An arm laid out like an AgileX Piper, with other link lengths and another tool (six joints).
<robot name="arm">
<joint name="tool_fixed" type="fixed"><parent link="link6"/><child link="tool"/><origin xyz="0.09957 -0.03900 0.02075" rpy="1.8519 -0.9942 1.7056"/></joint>
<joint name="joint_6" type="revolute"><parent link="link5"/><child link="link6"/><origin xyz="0.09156 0.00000 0.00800" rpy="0.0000 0.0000 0.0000"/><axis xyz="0.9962 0 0.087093"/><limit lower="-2.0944" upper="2.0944"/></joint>
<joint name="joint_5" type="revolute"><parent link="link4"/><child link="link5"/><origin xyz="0.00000 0.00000 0.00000" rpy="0.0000 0.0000 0.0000"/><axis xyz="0 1 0"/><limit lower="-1.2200" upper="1.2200"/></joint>
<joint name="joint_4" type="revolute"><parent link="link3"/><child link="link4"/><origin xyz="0.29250 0.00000 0.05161" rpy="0.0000 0.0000 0.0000"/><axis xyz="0.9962 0 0.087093"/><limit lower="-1.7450" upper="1.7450"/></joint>
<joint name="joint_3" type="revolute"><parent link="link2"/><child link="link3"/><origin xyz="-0.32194 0.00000 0.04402" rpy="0.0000 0.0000 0.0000"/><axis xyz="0 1 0"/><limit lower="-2.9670" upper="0.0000"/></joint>
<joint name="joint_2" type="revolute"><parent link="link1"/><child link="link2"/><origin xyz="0.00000 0.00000 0.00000" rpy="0.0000 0.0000 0.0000"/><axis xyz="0 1 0"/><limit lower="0.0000" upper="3.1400"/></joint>
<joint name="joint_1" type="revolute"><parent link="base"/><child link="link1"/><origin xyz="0.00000 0.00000 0.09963" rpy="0.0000 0.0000 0.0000"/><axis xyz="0 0 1"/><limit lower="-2.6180" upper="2.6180"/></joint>
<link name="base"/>
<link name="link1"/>
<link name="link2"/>
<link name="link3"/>
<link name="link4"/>
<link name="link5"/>
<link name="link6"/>
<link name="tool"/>
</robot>
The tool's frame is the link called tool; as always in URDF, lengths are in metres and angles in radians.
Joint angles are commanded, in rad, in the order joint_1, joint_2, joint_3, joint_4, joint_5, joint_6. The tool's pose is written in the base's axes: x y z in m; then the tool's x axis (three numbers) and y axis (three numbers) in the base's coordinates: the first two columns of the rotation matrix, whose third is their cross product. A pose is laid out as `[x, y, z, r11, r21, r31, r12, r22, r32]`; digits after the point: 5 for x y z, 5 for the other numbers.
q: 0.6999 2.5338 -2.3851 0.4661 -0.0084 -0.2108
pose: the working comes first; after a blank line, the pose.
Where each joint sits with the arm in this pose, in the base's axes (m; each line is computed from the numbers above, not from the rounded line before):
joint_1: 0.0000 0.0000 0.0996
joint_2: 0.0000 0.0000 0.0996
joint_3: 0.2214 0.1864 0.2473
joint_4: 0.4485 0.3777 0.2550
joint_5: 0.4485 0.3777 0.2550
joint_6: 0.5189 0.4365 0.2501
the tool: 0.6225 0.4700 0.2464

[0.62252, 0.46999, 0.24640, -0.15967, 0.27110, 0.94922, 0.89015, -0.37617, 0.25717]
